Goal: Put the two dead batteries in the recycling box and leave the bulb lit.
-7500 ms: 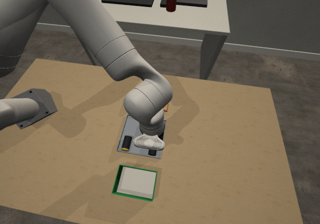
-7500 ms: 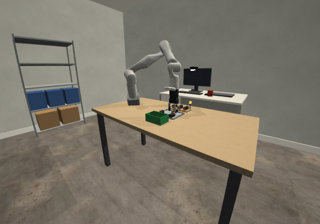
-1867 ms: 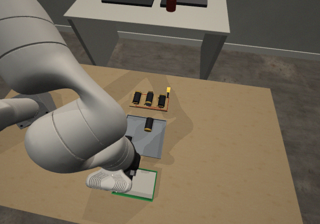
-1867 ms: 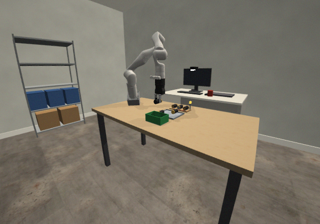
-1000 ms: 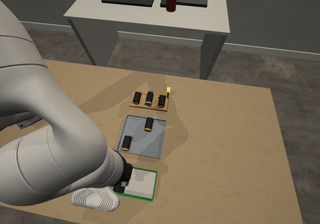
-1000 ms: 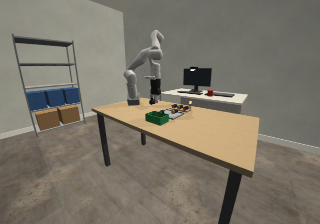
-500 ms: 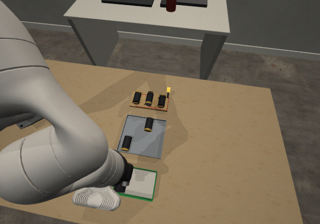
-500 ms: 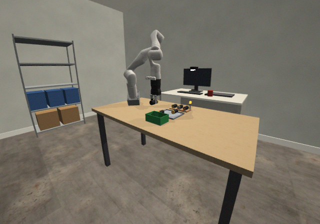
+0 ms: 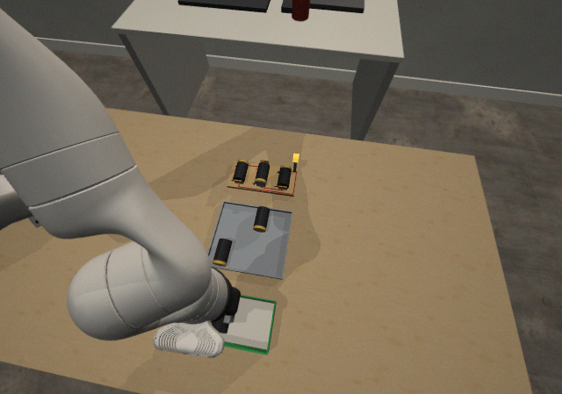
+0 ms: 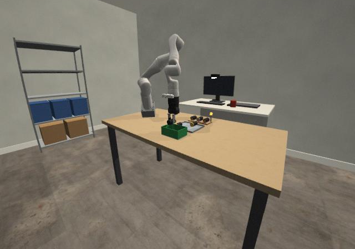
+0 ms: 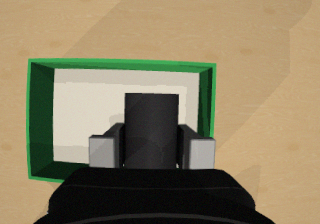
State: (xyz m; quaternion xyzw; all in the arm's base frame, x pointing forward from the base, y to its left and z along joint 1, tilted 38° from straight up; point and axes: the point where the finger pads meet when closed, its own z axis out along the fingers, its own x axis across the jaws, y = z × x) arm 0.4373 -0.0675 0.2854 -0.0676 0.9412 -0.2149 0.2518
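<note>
My gripper is now 80 mm above the green recycling box, 30 mm short of it and 10 mm to the left of it. From my hand the other things lie so: grey tray 190 mm to the left, 90 mm below, 10 mm ahead.
</note>
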